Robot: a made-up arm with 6 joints.
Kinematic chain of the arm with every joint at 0, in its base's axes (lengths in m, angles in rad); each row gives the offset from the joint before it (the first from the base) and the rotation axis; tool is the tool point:
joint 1: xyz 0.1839 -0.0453 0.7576 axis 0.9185 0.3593 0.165
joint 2: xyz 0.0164 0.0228 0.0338 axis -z
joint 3: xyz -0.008 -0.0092 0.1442 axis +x
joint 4: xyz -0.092 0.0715 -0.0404 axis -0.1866 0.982 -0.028
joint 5: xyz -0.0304 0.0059 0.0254 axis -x
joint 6: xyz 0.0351 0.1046 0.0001 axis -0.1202 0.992 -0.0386
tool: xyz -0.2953 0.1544 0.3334
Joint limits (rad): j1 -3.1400..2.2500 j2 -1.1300..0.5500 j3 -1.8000..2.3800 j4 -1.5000..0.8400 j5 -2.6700..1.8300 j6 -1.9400..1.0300
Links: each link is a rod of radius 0.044 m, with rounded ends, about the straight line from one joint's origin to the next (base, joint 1, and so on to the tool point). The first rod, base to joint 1, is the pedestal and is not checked.
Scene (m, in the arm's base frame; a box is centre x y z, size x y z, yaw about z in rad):
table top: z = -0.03
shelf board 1: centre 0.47 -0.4 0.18 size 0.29 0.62 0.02 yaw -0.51
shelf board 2: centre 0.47 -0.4 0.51 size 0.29 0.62 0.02 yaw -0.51
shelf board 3: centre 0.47 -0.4 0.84 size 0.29 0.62 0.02 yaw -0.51
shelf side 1: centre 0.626 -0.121 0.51 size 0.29 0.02 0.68 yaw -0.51
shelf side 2: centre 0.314 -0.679 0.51 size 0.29 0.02 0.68 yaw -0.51
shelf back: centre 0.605 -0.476 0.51 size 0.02 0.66 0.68 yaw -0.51
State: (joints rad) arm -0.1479 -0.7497 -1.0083 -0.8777 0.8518 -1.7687
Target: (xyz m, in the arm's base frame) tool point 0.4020 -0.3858 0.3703
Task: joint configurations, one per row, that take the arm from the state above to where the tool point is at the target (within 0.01 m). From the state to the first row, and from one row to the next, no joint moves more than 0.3 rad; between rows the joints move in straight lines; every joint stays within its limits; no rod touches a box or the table.
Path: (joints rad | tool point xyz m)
1: -0.4277 -0.5935 -0.8524 -0.8336 0.6909 -1.7330 | 0.3622 -0.3932 0.6589
2: -0.7074 -0.4372 -0.6964 -0.7896 0.5300 -1.6973 | 0.2493 -0.4014 0.6274
3: -0.9872 -0.2810 -0.5405 -0.7455 0.3691 -1.6616 | 0.1745 -0.3862 0.5729
4: -1.2670 -0.1247 -0.3845 -0.7014 0.2083 -1.6259 | 0.1563 -0.3672 0.5006
5: -1.5468 0.0315 -0.2286 -0.6573 0.0474 -1.5902 | 0.1983 -0.3600 0.4299
6: -1.8265 0.1878 -0.0727 -0.6133 -0.1135 -1.5545 | 0.2878 -0.3683 0.3825
7: -2.1063 0.3440 0.0833 -0.5692 -0.2744 -1.5189 | 0.4020 -0.3858 0.3703

